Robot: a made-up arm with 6 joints.
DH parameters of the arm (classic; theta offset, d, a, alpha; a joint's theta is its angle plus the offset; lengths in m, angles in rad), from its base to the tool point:
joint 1: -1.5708 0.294 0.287 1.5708
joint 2: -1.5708 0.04 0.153 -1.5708
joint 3: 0 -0.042 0.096 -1.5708
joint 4: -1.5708 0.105 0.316 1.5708
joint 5: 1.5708 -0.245 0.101 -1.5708
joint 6: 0 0.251 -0.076 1.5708
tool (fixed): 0 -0.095 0 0
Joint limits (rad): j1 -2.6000..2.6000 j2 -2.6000..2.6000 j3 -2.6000..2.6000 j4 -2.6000..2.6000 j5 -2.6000..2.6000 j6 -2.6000..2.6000
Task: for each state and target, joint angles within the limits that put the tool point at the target. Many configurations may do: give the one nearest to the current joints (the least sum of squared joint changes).
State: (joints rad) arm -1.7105 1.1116 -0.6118 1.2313 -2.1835 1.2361
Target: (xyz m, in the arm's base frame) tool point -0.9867 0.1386 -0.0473
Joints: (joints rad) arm -1.6993 1.2038 -0.5339 1.1478 -1.8961 1.2943
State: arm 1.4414 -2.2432 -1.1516 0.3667 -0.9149 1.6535
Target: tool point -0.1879 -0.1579 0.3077
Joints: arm 1.6510 -1.7344 -1.0686 -0.0286 -0.4904 1.7236
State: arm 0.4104 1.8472 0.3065 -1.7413 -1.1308 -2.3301
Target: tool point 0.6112 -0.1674 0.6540
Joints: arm 0.6107 1.5692 -0.3232 -1.0658 -0.9884 -2.1309
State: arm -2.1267 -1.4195 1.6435 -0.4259 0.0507 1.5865
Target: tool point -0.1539 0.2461 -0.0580
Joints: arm -2.6000 -0.6797 1.3417 -0.9320 0.9474 1.2898
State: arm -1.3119 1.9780 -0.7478 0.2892 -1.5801 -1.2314
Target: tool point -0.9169 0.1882 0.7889
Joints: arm -1.3399 1.9106 -1.2154 0.1847 -1.3091 -1.0660
